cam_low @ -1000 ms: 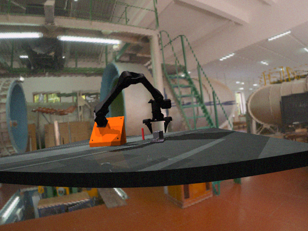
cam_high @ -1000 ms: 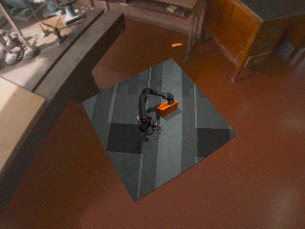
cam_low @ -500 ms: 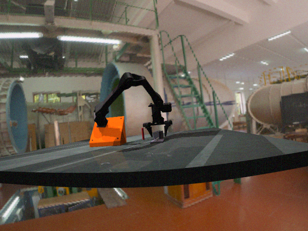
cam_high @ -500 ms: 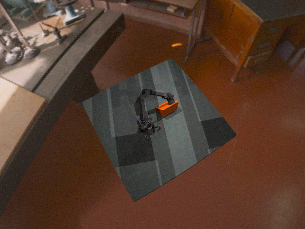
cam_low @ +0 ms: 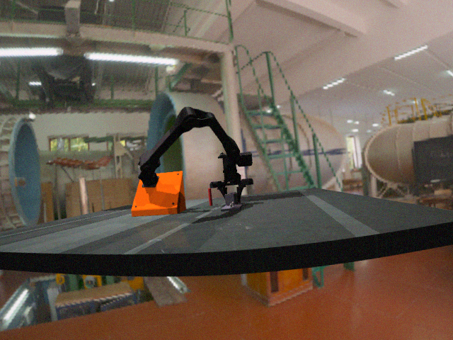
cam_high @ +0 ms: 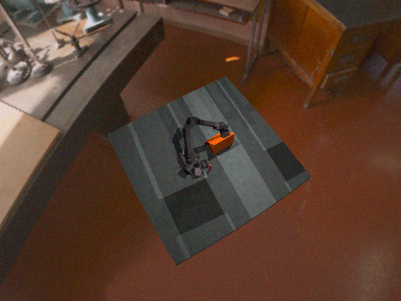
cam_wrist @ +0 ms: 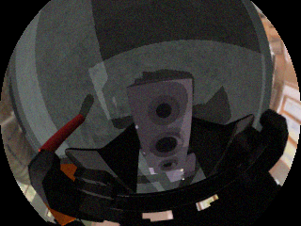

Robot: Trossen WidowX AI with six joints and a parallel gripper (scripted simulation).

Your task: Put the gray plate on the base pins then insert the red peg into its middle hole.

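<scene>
Now: gripper tip 150 mm to the left of the base and 20 mm short of it. From my gripper tip the other things lie so: gray plate 30 mm above; red peg 110 mm behind, 30 mm to the left, 30 mm above.
</scene>
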